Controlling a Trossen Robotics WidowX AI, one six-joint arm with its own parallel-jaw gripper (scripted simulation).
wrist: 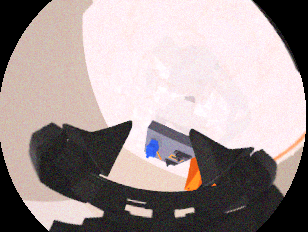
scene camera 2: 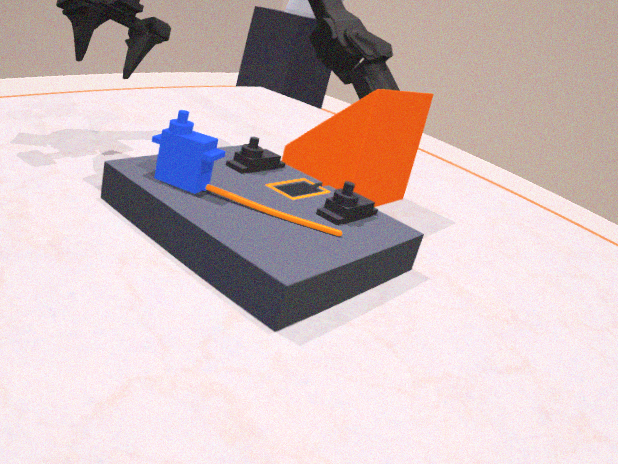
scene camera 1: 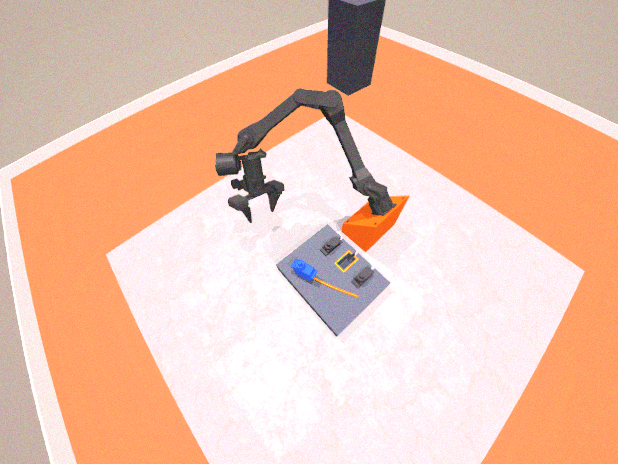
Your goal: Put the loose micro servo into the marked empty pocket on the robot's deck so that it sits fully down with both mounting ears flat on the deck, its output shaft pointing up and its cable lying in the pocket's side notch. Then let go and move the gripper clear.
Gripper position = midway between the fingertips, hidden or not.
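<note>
My gripper [scene camera 2: 102, 70] is open with nothing in it, and you'd also find it in the wrist view [wrist: 161, 127] and in scene camera 1 [scene camera 1: 261, 217]. There's a grey deck [scene camera 2: 280, 272] that I can see in the wrist view [wrist: 170, 140] and in scene camera 1 [scene camera 1: 337, 310] too, and there's a blue micro servo [scene camera 2: 186, 158].
</note>
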